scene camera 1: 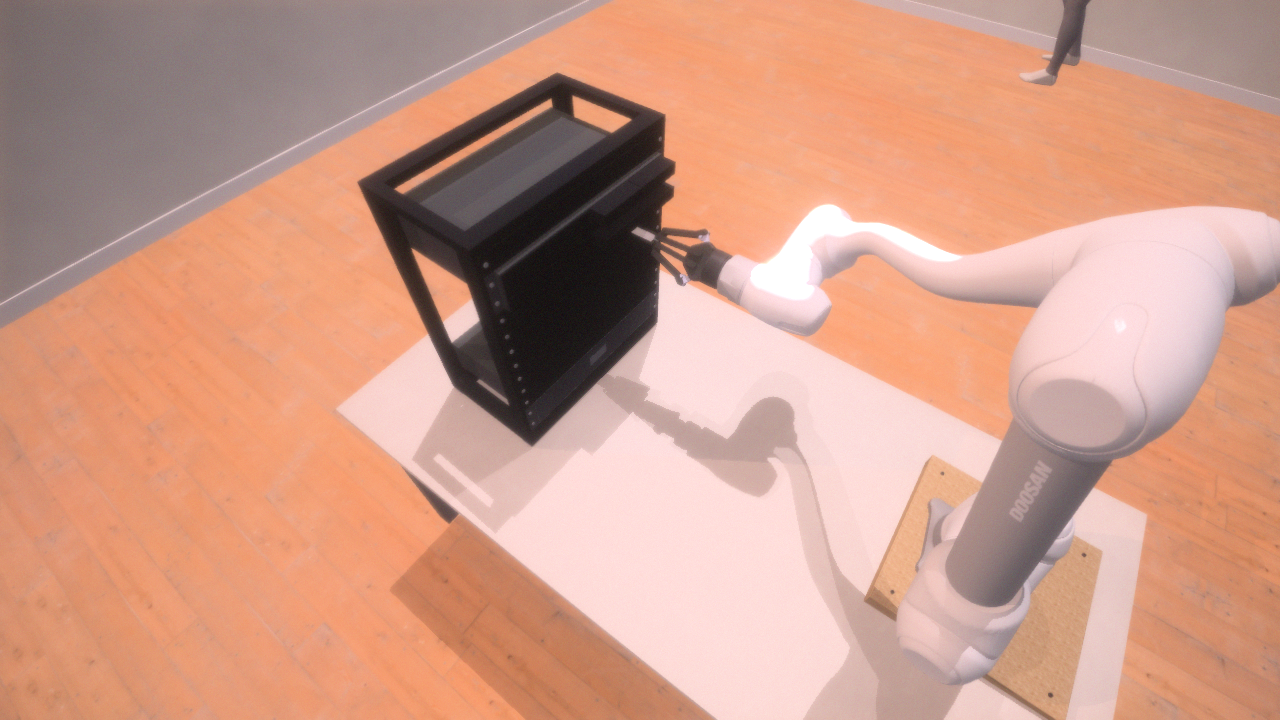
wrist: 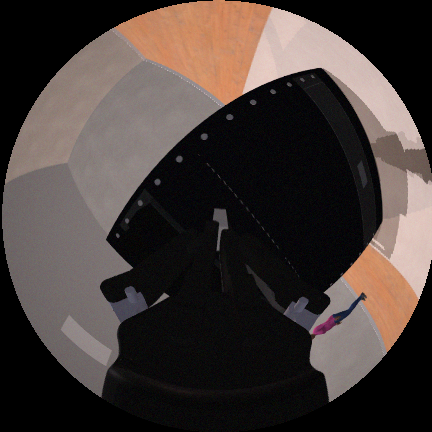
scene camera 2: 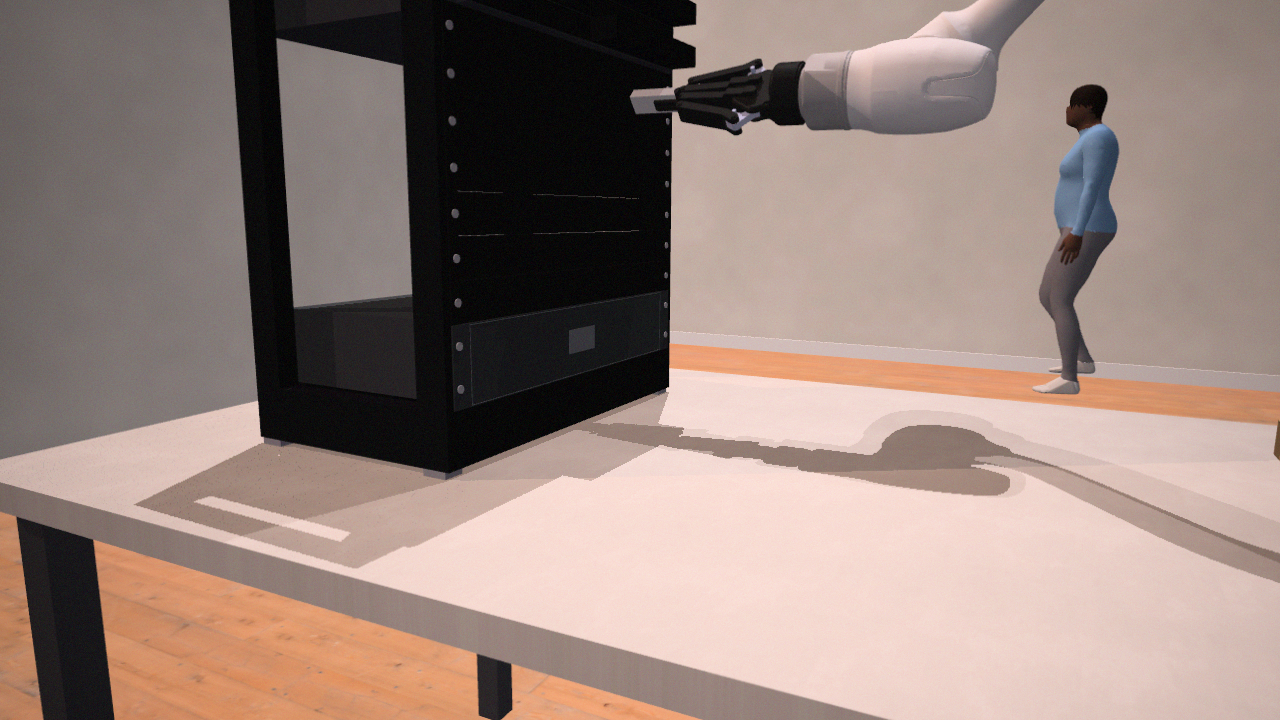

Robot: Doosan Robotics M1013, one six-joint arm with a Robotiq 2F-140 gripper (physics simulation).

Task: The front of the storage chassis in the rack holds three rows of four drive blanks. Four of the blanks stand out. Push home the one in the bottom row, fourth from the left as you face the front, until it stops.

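Frame: origin at the arm's base, x back, y right, z up, level; metres.
Where they show: gripper, between the fingertips: (wrist: 218,217) (scene camera 2: 634,102).
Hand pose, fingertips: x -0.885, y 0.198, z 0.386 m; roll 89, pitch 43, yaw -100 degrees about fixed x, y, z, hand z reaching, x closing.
After its pixels a point has its place.
The black rack (scene camera 1: 501,344) @(x -0.962, y -0.177, z 0.360 m) (scene camera 2: 429,268) @(x -0.978, y -0.178, z 0.183 m) (wrist: 192,148) @(x -0.868, y 0.292, z 0.348 m) stands on the table, and its front is very dark. Dark bar-like parts (scene camera 1: 664,170) @(x -0.827, y 0.234, z 0.522 m) (scene camera 2: 684,55) @(x -0.827, y 0.236, z 0.450 m) stand out near the top of the front, at its far end in both scene views. The single drive blanks and their rows cannot be told apart, and the bottom-row fourth blank cannot be made out. My gripper (scene camera 1: 642,234) @(x -0.885, y 0.198, z 0.386 m) (scene camera 2: 651,100) @(x -0.885, y 0.198, z 0.386 m) (wrist: 218,217) @(x -0.885, y 0.198, z 0.386 m) is shut and holds nothing. Its pale tips point at the dark front, below the standing-out parts and towards the far side. Whether they touch it cannot be told.
A dark grey panel (scene camera 1: 597,354) @(x -0.912, y 0.062, z 0.085 m) (scene camera 2: 528,353) @(x -0.934, y -0.046, z 0.079 m) (wrist: 350,135) @(x -0.893, y 0.154, z 0.070 m) with a small pale label sits low in the rack. The rack's side posts carry rows of pale screws. The white table (scene camera 1: 626,537) @(x -0.660, y -0.274, z -0.034 m) (scene camera 2: 716,573) @(x -0.654, y -0.317, z -0.034 m) also bears the arm's base plate (scene camera 1: 1065,617) @(x 0.208, y -0.041, z -0.011 m). A person (scene camera 2: 1087,188) stands beyond the table.
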